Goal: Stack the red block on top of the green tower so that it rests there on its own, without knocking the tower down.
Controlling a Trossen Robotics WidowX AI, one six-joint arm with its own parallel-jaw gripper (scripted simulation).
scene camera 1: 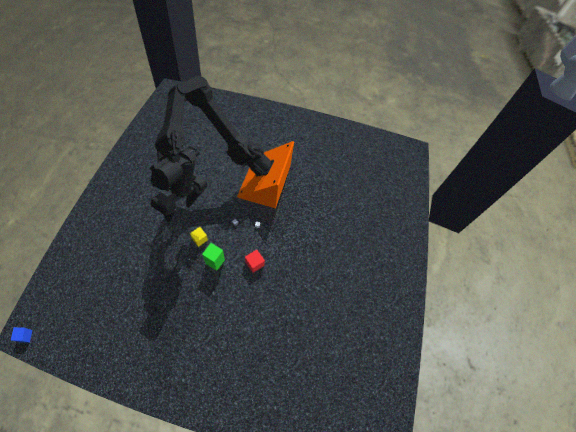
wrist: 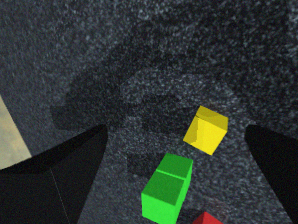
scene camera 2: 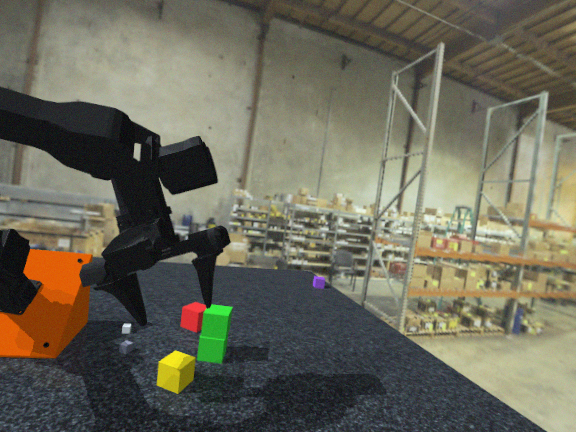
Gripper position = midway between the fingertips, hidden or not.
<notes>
My gripper [scene camera 2: 176,316] is open, holding nothing. Also in view: a yellow block [scene camera 2: 176,371].
The yellow block also shows in the wrist view [wrist: 208,128]. My gripper also shows in scene camera 1 [scene camera 1: 178,214] and in the wrist view [wrist: 175,130].
</notes>
